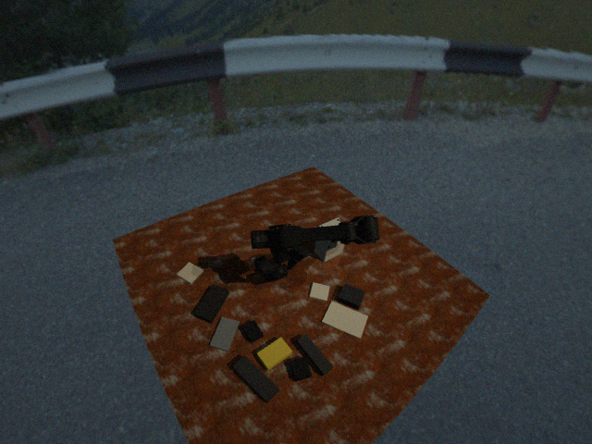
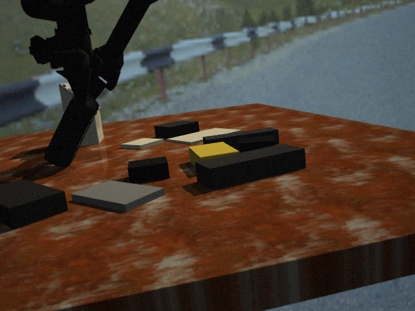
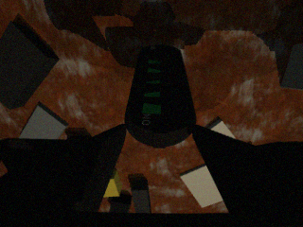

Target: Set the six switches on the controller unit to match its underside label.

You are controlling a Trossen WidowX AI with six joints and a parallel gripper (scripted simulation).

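The cream tile lies 140 mm behind my gripper tip, 90 mm to the left of it and 110 mm below it. The rest, counted from my gripper tip: cream plate (160 mm behind, 240 mm to the left, 120 mm below); then grey plate (260 mm ahead, 80 mm to the left, 110 mm below); then yellow block (140 mm ahead, 230 mm to the left, 100 mm below).
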